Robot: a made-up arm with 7 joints. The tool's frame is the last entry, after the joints. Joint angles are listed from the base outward. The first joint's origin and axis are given. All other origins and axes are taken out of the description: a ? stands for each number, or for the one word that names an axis. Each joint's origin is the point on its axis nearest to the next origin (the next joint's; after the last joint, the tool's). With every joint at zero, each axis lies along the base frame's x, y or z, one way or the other. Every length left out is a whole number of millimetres.
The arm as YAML. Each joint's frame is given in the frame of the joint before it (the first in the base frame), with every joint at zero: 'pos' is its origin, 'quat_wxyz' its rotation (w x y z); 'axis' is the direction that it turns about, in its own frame. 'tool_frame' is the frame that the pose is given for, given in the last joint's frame.
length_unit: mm
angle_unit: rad
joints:
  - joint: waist
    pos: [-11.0, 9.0, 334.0]
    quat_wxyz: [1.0, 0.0, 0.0, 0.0]
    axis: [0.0, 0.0, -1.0]
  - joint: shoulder
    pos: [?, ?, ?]
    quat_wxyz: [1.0, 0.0, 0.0, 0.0]
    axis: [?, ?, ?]
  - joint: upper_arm
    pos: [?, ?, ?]
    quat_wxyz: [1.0, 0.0, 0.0, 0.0]
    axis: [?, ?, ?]
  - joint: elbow
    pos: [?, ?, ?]
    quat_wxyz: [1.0, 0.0, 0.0, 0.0]
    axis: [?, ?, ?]
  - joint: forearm
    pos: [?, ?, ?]
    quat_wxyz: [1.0, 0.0, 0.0, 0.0]
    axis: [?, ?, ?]
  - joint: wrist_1
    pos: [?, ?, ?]
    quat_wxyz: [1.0, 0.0, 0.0, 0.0]
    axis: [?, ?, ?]
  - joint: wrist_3
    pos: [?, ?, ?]
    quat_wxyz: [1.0, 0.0, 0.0, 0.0]
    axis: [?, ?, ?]
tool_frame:
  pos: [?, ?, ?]
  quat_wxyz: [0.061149, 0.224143, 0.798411, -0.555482]
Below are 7 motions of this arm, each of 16 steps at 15 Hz.
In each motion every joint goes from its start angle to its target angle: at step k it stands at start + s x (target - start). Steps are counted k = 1, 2, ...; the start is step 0. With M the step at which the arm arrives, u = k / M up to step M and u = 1 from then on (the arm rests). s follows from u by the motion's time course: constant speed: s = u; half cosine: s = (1 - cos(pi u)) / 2; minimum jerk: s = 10 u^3 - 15 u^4 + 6 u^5.
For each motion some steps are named. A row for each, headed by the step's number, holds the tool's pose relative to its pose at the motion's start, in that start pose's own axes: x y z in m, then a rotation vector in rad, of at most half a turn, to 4 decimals.
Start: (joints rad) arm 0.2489 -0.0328 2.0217 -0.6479 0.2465 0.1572 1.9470
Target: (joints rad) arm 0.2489 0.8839 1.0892 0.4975 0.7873 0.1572 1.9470
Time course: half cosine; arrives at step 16
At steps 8, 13, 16:
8: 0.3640 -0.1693 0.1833 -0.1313 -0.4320 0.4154
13: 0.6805 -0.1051 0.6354 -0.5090 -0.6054 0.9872
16: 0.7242 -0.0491 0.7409 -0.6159 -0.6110 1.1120

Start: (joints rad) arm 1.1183 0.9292 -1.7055 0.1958 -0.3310 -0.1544 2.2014
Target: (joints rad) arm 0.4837 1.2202 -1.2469 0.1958 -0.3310 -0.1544 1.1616
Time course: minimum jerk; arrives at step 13
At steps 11, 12, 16:
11: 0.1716 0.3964 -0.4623 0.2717 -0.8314 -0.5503
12: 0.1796 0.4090 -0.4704 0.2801 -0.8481 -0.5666
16: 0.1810 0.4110 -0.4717 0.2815 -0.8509 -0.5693

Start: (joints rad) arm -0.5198 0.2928 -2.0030 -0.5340 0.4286 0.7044 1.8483
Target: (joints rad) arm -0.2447 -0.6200 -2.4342 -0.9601 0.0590 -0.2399 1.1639
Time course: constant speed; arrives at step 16
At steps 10, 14, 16:
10: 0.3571 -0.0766 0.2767 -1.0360 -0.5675 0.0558
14: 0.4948 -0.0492 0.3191 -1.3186 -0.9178 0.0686
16: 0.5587 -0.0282 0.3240 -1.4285 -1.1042 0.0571

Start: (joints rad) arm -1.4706 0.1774 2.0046 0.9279 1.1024 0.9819 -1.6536
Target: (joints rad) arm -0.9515 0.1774 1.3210 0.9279 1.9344 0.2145 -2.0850
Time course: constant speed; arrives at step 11
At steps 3, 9, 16:
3: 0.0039 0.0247 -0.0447 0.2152 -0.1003 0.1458
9: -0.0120 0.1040 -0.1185 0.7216 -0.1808 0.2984
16: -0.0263 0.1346 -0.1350 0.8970 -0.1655 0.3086

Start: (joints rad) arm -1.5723 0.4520 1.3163 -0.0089 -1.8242 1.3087 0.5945
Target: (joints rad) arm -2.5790 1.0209 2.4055 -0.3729 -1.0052 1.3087 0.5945
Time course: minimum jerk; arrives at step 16
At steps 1, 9, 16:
1: -0.0005 -0.0009 -0.0011 0.0008 0.0023 -0.0018
9: -0.0519 -0.1429 -0.4323 0.2641 0.8600 -0.2064
16: -0.0005 -0.0459 -0.7689 0.2945 1.5262 0.0524

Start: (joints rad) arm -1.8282 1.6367 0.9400 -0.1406 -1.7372 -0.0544 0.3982
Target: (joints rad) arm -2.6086 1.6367 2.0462 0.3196 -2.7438 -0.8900 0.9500
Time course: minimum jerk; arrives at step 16
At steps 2, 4, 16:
2: -0.0031 0.0044 -0.0088 0.0022 0.0078 0.0069
4: -0.0172 0.0290 -0.0549 0.0120 0.0505 0.0491
16: 0.1361 0.3461 -0.4231 -0.1566 0.2483 0.7818

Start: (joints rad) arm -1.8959 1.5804 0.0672 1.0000 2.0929 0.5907 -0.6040
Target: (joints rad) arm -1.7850 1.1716 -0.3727 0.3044 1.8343 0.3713 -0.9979
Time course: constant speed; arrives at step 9
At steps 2, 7, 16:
2: -0.0263 -0.0418 0.1309 -0.2383 -0.2581 -0.0789
7: -0.1655 -0.0180 0.4839 -0.8647 -0.8947 -0.1678
16: -0.2429 0.0483 0.6133 -1.1262 -1.1391 -0.1495

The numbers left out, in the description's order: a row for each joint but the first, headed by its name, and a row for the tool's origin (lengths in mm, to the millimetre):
shoulder: xyz 20.0 13.0 0.0, axis 0.0 1.0 0.0
upper_arm: xyz -19.0 0.0 443.0, axis 0.0 0.0 -1.0
elbow: xyz -21.0 -60.0 0.0, axis 0.0 1.0 0.0
forearm: xyz 11.0 0.0 463.0, axis 0.0 0.0 -1.0
wrist_1: xyz -10.0 -4.0 0.0, axis 0.0 1.0 0.0
wrist_3: xyz 24.0 0.0 135.0, axis 0.0 0.0 -1.0
tool: xyz 23.0 6.0 0.0

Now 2 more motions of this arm.
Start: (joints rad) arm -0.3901 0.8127 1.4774 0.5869 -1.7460 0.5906 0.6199
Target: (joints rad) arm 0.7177 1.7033 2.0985 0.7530 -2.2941 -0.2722 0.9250
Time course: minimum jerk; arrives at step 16
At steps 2, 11, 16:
2: -0.0124 -0.0054 0.0093 -0.0231 0.0206 0.0006
11: -0.4499 0.1235 0.6960 -0.8892 1.2335 -0.0051
16: -0.4865 0.2542 0.8341 -0.9827 1.5243 -0.0335

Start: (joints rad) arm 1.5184 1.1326 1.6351 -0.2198 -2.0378 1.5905 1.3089
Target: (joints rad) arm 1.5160 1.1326 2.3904 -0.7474 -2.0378 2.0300 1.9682
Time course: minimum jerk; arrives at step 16
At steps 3, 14, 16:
3: 0.0021 -0.0072 -0.0064 0.0578 0.0430 -0.0178
14: -0.0640 -0.1119 -0.1742 1.3436 0.3620 -0.2167
16: -0.0665 -0.1124 -0.1775 1.3665 0.3576 -0.2168

